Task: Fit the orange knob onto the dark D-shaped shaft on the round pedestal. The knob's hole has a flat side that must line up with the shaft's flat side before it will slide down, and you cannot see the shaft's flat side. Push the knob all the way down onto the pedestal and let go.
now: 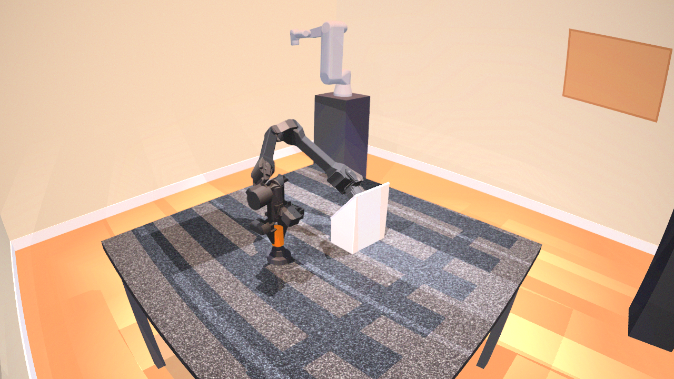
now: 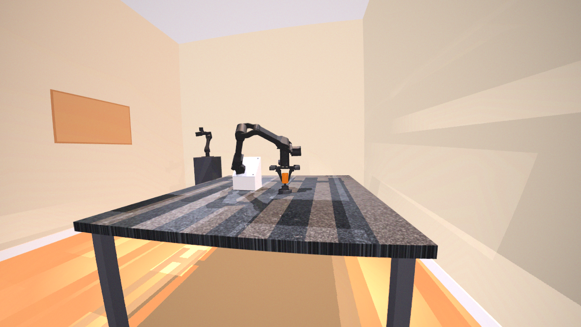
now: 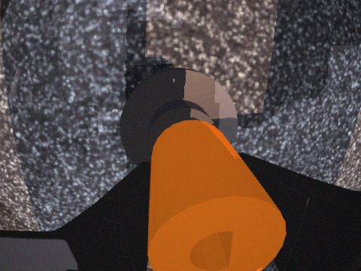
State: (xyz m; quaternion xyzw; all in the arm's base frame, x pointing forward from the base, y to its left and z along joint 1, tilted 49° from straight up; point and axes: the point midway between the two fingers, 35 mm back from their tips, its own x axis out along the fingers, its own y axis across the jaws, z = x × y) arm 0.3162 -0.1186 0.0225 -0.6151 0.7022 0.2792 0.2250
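My gripper tip is now 2 cm below the orange knob. The rest, counted from my gripper tip: round pedestal 4 cm below.
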